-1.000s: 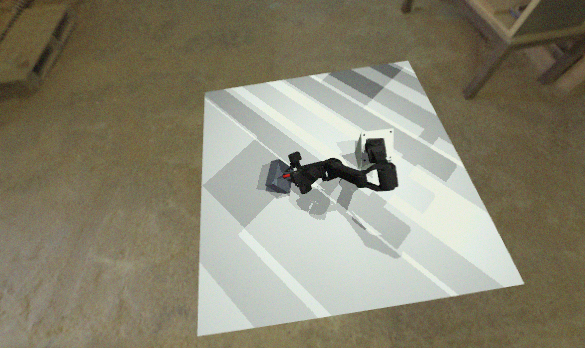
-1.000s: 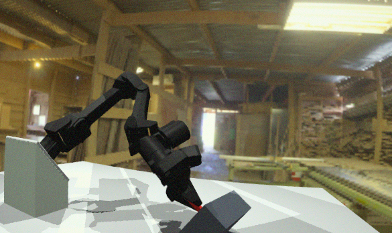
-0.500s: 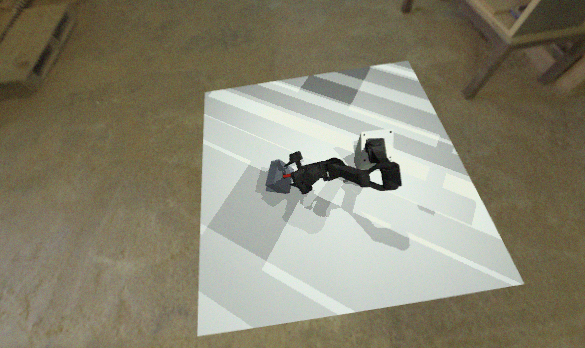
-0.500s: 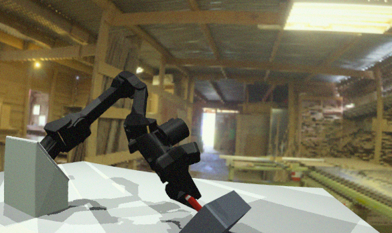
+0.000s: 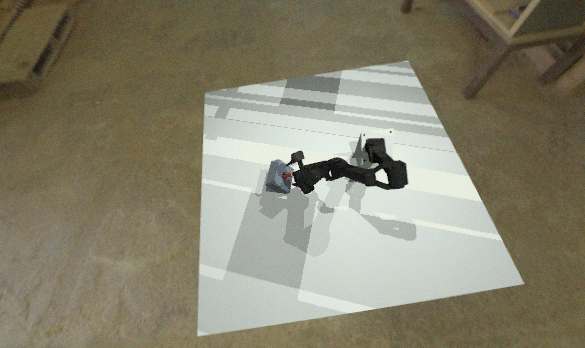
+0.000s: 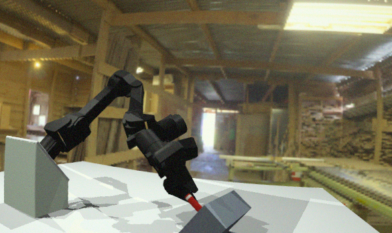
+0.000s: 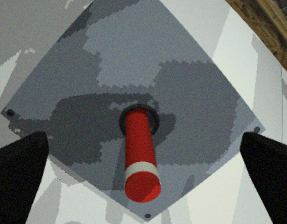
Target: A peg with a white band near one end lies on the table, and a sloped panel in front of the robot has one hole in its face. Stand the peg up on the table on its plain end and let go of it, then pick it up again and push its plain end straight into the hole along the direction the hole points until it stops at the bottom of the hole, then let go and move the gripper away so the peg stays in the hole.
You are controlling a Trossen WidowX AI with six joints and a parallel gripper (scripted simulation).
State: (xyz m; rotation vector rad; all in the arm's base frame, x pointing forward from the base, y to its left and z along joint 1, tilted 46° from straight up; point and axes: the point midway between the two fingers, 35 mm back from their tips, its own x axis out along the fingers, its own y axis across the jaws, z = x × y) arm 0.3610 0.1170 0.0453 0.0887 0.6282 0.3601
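Now: gripper tip 1 cm above the red peg. Also, from my gripper tip: dark sloped panel (5 cm ahead, 4 cm below, 1 cm to the right).
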